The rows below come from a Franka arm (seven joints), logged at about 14 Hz.
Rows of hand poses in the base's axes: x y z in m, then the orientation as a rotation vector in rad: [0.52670 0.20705 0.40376 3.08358 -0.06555 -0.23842]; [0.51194 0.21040 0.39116 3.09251 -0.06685 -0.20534]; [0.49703 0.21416 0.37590 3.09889 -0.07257 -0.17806]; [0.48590 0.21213 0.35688 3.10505 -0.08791 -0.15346]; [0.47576 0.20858 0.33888 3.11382 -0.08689 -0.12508]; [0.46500 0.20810 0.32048 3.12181 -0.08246 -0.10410]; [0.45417 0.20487 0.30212 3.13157 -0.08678 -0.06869]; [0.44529 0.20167 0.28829 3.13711 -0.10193 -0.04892]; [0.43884 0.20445 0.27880 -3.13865 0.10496 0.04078]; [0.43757 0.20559 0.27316 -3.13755 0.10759 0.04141]
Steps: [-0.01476 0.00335 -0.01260 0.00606 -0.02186 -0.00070]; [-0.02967 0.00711 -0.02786 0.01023 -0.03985 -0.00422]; [-0.04080 0.00508 -0.04688 0.01436 -0.05620 -0.01398]; [-0.05094 0.00153 -0.06488 0.02149 -0.07480 -0.01331]; [-0.06170 0.00105 -0.08328 0.02852 -0.08850 -0.01057]; [-0.07253 -0.00218 -0.10164 0.03672 -0.11154 -0.01329]; [-0.08141 -0.00538 -0.11547 0.04133 -0.12454 -0.02295]; [-0.08786 -0.00260 -0.12496 0.04444 -0.12985 -0.02498]; [-0.08913 -0.00146 -0.13060 0.04531 -0.12950 -0.02676]
